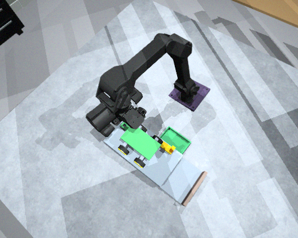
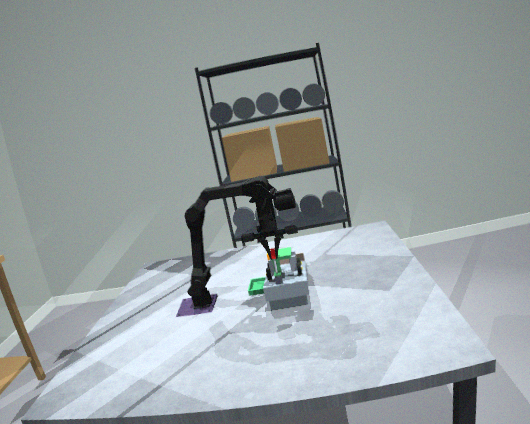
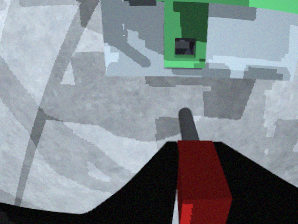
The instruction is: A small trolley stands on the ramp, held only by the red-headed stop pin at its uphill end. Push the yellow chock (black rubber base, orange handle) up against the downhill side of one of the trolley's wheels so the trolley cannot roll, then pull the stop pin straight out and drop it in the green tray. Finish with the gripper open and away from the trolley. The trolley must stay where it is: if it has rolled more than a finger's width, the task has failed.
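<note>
Now: the green tray 9 cm behind my gripper tip, 20 cm to the left of it and 19 cm below it. The rest, counted from my gripper tip: stop pin right at my gripper tip; then grey ramp 3 cm ahead, 12 cm to the left, 13 cm below; then green-topped trolley 3 cm ahead, 11 cm to the left, 7 cm below.
</note>
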